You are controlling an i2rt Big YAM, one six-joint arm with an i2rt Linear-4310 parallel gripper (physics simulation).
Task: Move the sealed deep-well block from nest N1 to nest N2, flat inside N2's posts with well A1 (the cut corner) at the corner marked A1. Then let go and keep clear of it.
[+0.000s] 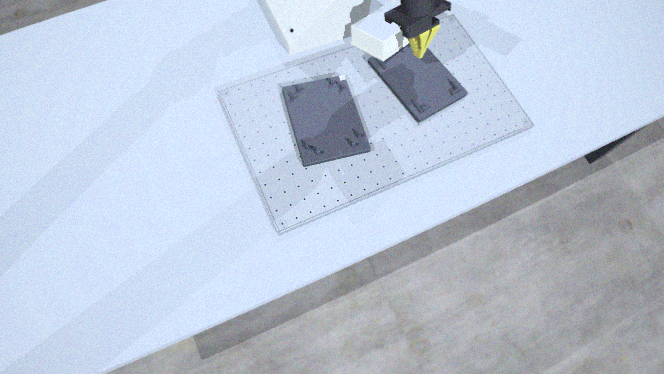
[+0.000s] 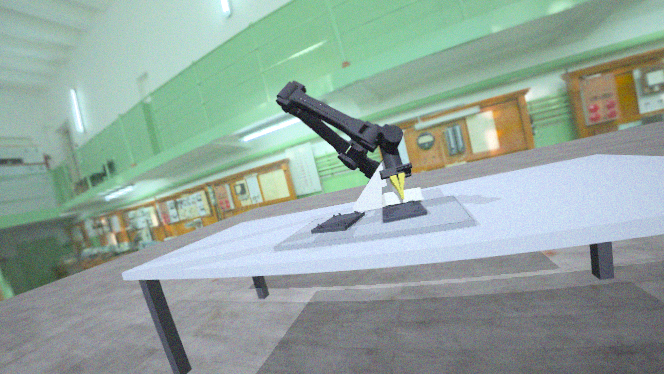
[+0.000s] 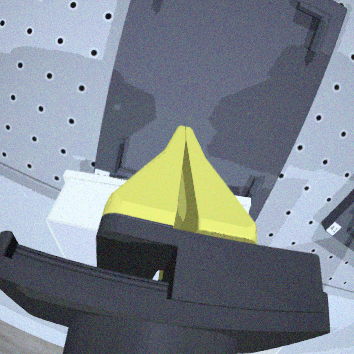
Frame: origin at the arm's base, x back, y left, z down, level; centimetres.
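Where they show: gripper, fingertip midpoint: (image 1: 418,56) (image 2: 403,199) (image 3: 181,134); arm's base at its link origin: (image 2: 378,173).
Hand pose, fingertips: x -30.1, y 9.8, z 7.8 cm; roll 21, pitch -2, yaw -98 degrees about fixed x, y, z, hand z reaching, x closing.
Things, the pixels of their top centre, and the offset from my fingertips. "spot": a spot on its surface instead. Level surfaces: height alone.
- white block at its top centre: (image 3: 141,281) (image 1: 391,15) (image 2: 398,188) dx +9.1, dy -1.2, dz -2.4 cm
- right dark nest at its top centre: (image 3: 214,94) (image 1: 418,73) (image 2: 401,206) dx -2.3, dy -1.0, dz +1.8 cm
- left dark nest at its top centre: (image 1: 325,114) (image 2: 338,217) dx -3.4, dy -21.3, dz +1.4 cm
- small white A1 tag at a spot on its surface: (image 3: 333,228) (image 1: 342,77) spot: dx +3.0, dy -14.6, dz +2.4 cm
- perforated board at a spot on its surface: (image 1: 505,112) (image 2: 452,217) spot: dx -16.0, dy +11.1, dz +3.5 cm
- white table at its surface level: dz +4.8 cm
The white block (image 1: 377,36) (image 2: 414,194) (image 3: 85,197) lies at the back edge of the right dark nest (image 1: 430,90) (image 2: 405,213) (image 3: 190,60), mostly outside its posts. My fingers partly hide it; its cut corner cannot be made out. The left dark nest (image 1: 320,115) (image 2: 337,223) shows its bare surface and corner posts. A small white A1 tag (image 1: 342,77) (image 3: 333,228) is at its back right corner. Which nest is N1 or N2 cannot be read. My gripper (image 1: 420,56) (image 2: 402,199) (image 3: 181,134) is shut and empty, its yellow tips above the back part of the right nest.
Both nests are on a perforated board (image 1: 505,112) (image 2: 452,214) on the white table (image 1: 125,175) (image 2: 540,200). A tall white body (image 1: 312,27) (image 2: 371,194) stands behind the board, left of the block. The table's front edge runs beyond the board.
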